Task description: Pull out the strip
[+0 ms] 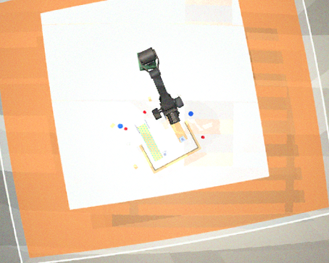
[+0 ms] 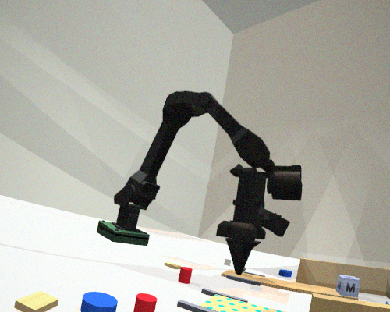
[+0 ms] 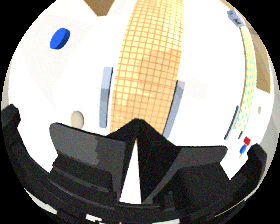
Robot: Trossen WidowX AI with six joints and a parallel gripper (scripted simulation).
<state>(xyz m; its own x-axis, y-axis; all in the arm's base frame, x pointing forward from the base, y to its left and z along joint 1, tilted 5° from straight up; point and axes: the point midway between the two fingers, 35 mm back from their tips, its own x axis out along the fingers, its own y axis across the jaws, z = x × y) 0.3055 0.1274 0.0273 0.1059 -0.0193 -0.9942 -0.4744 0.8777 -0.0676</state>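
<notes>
The tan gridded strip lies 8 cm ahead of my gripper tip and 5 cm to the left of it.
</notes>
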